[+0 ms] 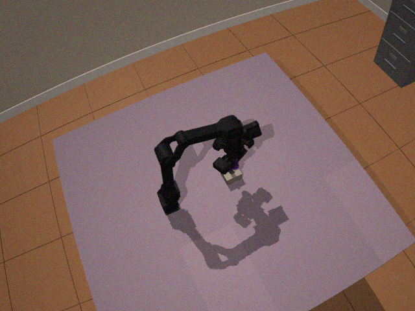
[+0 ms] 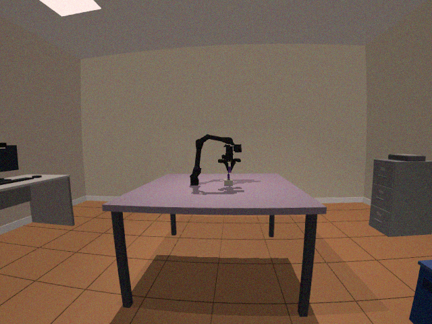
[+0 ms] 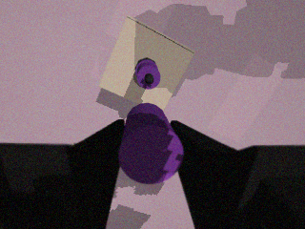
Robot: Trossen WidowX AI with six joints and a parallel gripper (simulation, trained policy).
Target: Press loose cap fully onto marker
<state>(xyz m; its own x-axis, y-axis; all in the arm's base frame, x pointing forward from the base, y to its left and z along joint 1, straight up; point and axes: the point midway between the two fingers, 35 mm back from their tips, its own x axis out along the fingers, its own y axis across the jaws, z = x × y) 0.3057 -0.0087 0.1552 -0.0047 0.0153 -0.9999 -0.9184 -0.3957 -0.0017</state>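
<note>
Now: gripper tip 10 mm past the purple marker, 20 mm to the right of it and 50 mm above it. The rest, counted from my gripper tip: beige holder block 10 mm behind, 20 mm to the left, 100 mm below; then purple cap 10 mm above.
</note>
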